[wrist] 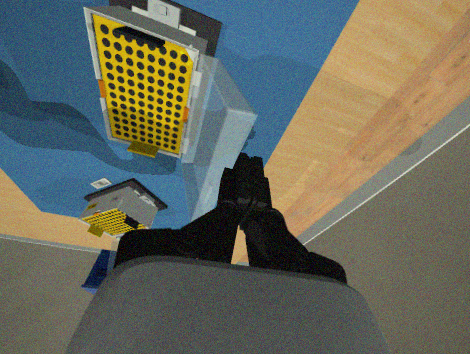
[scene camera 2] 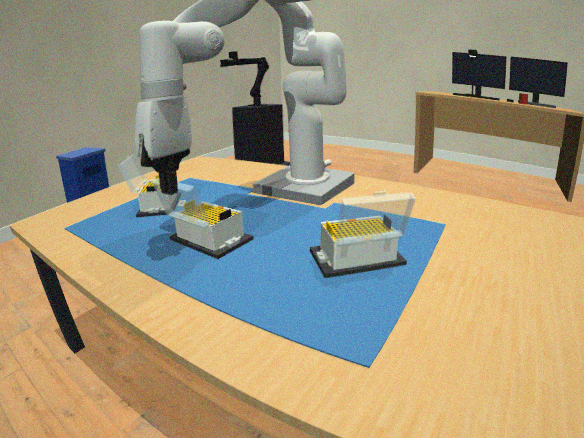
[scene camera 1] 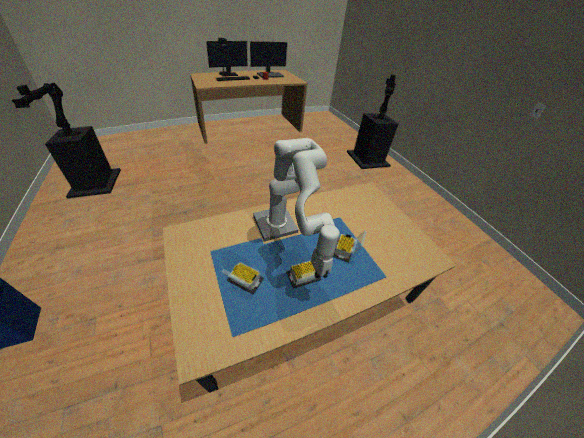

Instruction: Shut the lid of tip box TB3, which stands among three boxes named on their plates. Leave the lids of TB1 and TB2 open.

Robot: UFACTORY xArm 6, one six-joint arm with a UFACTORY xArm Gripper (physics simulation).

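Frame: origin at the arm's base, x down, y right, z back, level; metres.
Seen in the pictures: gripper, fingertip midpoint: [wrist: 243,169] [scene camera 2: 169,192] [scene camera 1: 317,276]; arm's base at its link origin: [scene camera 2: 307,177] [scene camera 1: 276,220].
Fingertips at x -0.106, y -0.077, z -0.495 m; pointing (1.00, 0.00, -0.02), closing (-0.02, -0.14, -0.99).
Note:
Offsets run from my fingertips to a thing's top centre. "pt": to the spot under its first point. Level surfaces: height alone.
The middle box TB3 {dx +0.061, dy +0.024, dz +0.095 m} [scene camera 1: 304,273] [scene camera 2: 209,230] [wrist: 145,90] stands on its dark base with its yellow tip rack showing. Its clear lid {pt dx +0.032, dy +0.027, dz +0.020 m} [scene camera 2: 173,203] [wrist: 222,122] is raised and leans outward from the long side. My gripper [wrist: 243,169] [scene camera 2: 170,194] is shut and empty, with its fingertips at the outer side of the lid; contact is unclear. In scene camera 1 the arm largely hides this lid. The other two boxes are open: one {dx +0.069, dy +0.312, dz +0.148 m} [scene camera 1: 245,277] [scene camera 2: 150,201] [wrist: 120,210] at the left in scene camera 1, one [scene camera 1: 345,246] [scene camera 2: 361,245] at the right. Their names are unreadable.
The boxes stand on a blue mat {dx +0.135 m} [scene camera 1: 260,312] [scene camera 2: 300,300] on a wooden table {dx +0.138 m} [scene camera 1: 192,320] [scene camera 2: 475,325]. The arm's grey base plate [scene camera 1: 260,225] [scene camera 2: 320,192] is behind the mat. A blue bin [scene camera 2: 85,175] stands beyond the table.

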